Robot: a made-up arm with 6 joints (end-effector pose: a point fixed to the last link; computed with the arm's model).
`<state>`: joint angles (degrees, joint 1 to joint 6).
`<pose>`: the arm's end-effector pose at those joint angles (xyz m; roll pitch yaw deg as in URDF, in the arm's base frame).
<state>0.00 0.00 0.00 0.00 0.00 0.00</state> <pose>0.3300 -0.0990 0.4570 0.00 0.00 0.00</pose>
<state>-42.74 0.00 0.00 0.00 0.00 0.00</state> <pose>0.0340 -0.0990 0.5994 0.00 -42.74 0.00</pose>
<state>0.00 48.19 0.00 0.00 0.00 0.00</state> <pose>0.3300 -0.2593 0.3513 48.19 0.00 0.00</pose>
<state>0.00 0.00 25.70 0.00 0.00 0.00</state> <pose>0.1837 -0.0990 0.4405 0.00 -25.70 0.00</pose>
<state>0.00 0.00 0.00 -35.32 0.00 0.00</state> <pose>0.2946 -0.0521 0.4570 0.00 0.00 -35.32</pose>
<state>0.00 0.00 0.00 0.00 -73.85 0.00</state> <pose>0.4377 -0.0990 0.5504 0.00 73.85 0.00</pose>
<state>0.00 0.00 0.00 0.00 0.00 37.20</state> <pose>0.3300 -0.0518 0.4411 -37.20 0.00 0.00</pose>
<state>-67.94 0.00 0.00 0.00 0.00 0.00</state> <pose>-0.1606 -0.0990 0.5711 0.00 -67.94 0.00</pose>
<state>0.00 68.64 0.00 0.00 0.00 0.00</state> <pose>0.3300 -0.2909 0.2741 68.64 0.00 0.00</pose>
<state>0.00 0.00 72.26 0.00 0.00 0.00</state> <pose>-0.0091 -0.0990 0.2635 0.00 -72.26 0.00</pose>
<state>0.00 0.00 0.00 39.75 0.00 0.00</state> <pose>0.3935 -0.1165 0.4570 0.00 0.00 39.75</pose>
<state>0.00 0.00 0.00 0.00 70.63 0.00</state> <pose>0.3839 -0.0990 0.3309 0.00 -70.63 0.00</pose>
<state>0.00 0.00 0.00 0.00 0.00 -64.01</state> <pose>0.3300 -0.1691 0.4132 64.01 0.00 0.00</pose>
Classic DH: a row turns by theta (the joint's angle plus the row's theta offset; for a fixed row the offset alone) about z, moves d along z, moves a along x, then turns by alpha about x. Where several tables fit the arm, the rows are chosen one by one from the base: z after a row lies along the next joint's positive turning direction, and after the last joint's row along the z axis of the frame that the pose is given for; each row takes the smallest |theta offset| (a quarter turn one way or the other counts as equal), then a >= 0, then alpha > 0; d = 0 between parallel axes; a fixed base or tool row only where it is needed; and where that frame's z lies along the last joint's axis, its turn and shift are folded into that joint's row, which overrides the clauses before.
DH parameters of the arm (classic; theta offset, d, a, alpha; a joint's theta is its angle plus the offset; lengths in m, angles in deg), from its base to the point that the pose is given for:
base (fixed): 0 0.15 0 -90
joint 1: -90 -0.061 0.075 -90
joint 2: 0 0.293 -0.097 -90
joint 3: -90 -0.041 0.093 -90
joint 4: 0 0.304 0.06 90
joint 5: -90 0.079 0.053 90
joint 6: -90 0.116 0 90
tool (fixed): -90 0.078 0 0

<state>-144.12 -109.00 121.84 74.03 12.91 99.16</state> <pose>-0.1223 -0.1930 0.0943 60.28 -33.56 -13.97</pose>
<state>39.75 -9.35 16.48 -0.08 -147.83 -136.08</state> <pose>0.5756 -0.0875 0.2979 -36.63 8.46 -172.99</pose>
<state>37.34 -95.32 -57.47 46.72 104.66 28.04</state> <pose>0.4472 -0.2097 -0.1626 -49.94 19.96 46.41</pose>
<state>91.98 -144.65 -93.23 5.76 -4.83 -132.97</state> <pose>0.2392 -0.0662 -0.3568 -48.01 -6.55 -40.98</pose>
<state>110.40 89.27 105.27 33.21 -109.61 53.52</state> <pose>0.1972 -0.0267 0.2421 -178.09 58.97 177.73</pose>
